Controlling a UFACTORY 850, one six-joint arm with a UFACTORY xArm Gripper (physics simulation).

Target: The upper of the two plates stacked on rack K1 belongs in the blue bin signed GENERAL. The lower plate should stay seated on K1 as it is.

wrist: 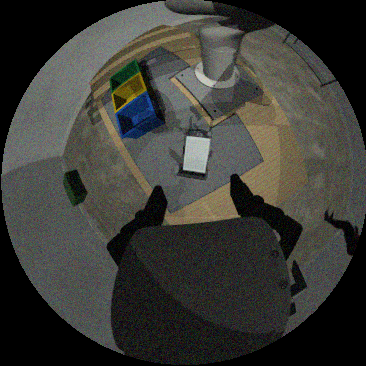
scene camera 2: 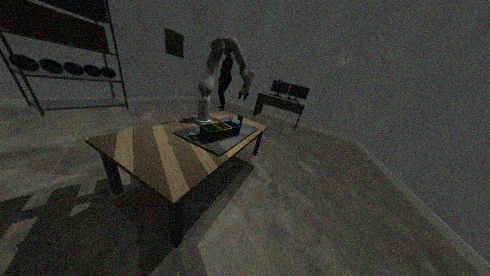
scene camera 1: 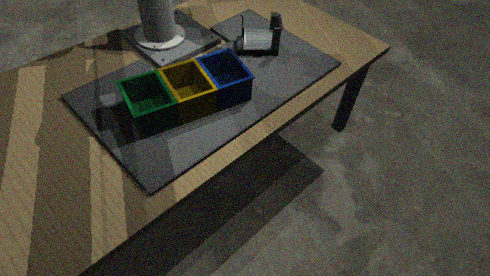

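A pale rectangular plate (scene camera 1: 257,39) (wrist: 196,154) lies on the small dark rack K1 (scene camera 1: 275,36) (wrist: 192,175). The two stacked plates cannot be told apart at this size, and the lower one is hidden from above in the wrist view. The blue bin (scene camera 1: 236,93) (wrist: 143,118) stands at one end of the row of three bins; its sign is not legible. My gripper (scene camera 2: 243,95) (wrist: 196,188) is open and empty, with its fingers wide apart, high above the table and well clear of the rack and plates. It does not show in scene camera 1.
The yellow bin (scene camera 1: 197,108) (wrist: 131,92) adjoins the blue one, with the green bin (scene camera 1: 156,120) (wrist: 127,74) beyond it. All stand on a dark mat (scene camera 1: 175,162) (wrist: 232,147). The arm's base (scene camera 1: 157,25) (wrist: 219,55) stands behind the bins. Rack K1 has a tall dark upright at one end.
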